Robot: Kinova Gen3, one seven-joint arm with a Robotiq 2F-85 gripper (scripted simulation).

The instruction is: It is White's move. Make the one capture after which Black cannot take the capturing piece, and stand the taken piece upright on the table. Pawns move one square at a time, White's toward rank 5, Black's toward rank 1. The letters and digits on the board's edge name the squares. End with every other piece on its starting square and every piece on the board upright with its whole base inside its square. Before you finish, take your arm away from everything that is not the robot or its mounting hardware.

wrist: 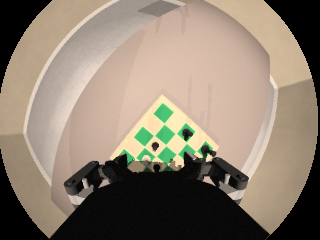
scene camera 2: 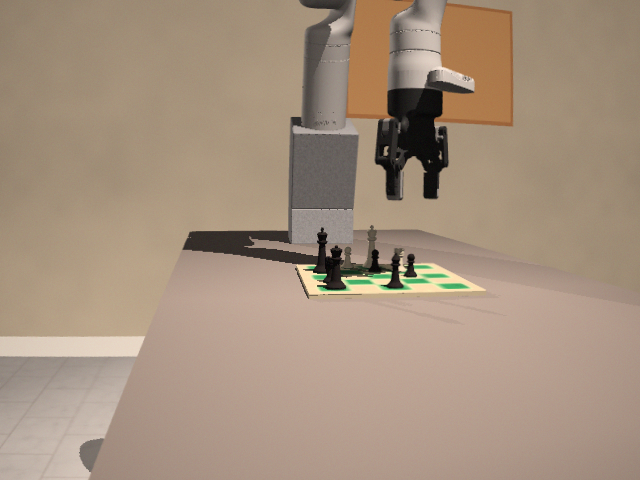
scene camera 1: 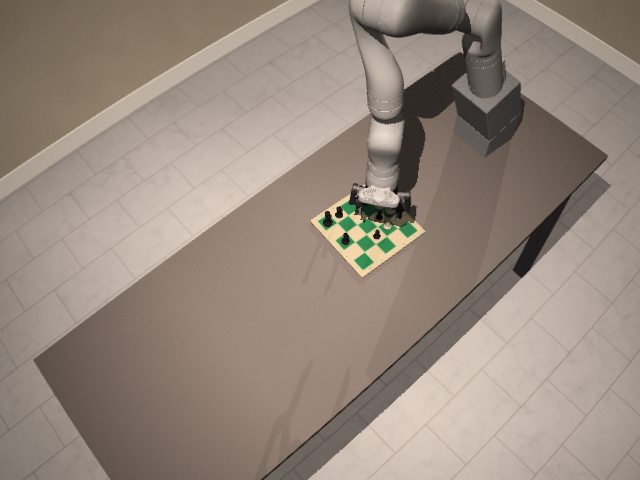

Labels:
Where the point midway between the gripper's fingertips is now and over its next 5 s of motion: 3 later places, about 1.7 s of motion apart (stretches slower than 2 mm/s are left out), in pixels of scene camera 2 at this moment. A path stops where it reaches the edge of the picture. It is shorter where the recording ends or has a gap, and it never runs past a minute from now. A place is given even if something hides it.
My gripper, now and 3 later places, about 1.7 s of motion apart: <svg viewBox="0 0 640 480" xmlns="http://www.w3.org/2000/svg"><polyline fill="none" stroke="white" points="413,199 416,224 412,258 405,234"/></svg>

